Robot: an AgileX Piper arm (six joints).
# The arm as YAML. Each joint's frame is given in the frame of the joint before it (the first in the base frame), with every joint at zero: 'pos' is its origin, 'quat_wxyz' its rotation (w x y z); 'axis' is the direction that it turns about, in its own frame. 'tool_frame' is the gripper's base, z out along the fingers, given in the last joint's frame.
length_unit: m
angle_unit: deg
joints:
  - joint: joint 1
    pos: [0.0, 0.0, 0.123]
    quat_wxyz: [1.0, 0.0, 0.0, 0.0]
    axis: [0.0, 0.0, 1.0]
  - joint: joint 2
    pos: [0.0, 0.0, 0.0]
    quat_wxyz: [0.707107, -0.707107, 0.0, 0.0]
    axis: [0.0, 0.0, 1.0]
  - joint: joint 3
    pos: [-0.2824, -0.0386, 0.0]
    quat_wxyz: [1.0, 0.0, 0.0, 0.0]
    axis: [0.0, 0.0, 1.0]
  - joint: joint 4
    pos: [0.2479, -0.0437, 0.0]
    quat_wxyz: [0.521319, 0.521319, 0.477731, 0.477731]
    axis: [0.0, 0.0, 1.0]
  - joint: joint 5
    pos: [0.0, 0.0, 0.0]
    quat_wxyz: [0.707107, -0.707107, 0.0, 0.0]
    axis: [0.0, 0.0, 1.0]
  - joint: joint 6
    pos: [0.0, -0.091, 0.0]
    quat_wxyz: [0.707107, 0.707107, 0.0, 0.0]
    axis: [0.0, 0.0, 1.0]
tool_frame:
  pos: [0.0, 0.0, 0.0]
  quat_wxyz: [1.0, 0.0, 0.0, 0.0]
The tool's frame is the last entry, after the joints.
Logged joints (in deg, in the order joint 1, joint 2, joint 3, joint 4, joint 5, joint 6), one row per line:
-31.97 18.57 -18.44 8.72 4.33 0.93
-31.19 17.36 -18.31 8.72 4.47 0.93
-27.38 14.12 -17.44 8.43 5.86 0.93
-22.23 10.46 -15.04 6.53 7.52 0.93
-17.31 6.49 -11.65 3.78 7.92 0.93
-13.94 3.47 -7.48 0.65 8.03 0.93
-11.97 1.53 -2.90 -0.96 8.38 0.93
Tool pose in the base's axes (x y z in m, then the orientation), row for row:
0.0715 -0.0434 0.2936 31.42 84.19 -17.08
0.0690 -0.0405 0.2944 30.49 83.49 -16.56
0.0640 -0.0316 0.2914 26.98 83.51 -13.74
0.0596 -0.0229 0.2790 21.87 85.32 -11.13
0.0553 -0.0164 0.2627 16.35 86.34 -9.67
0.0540 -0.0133 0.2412 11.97 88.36 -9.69
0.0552 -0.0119 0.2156 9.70 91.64 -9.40
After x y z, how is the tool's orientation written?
As a rotation vector, in degrees.
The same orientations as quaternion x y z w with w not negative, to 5 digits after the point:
0.24599 0.65912 -0.13372 0.69797
0.23932 0.65531 -0.12998 0.70456
0.21256 0.65794 -0.10825 0.71429
0.17232 0.67228 -0.08770 0.71460
0.12894 0.68091 -0.07626 0.71688
0.09411 0.69473 -0.07619 0.70900
0.07573 0.71542 -0.07338 0.69069

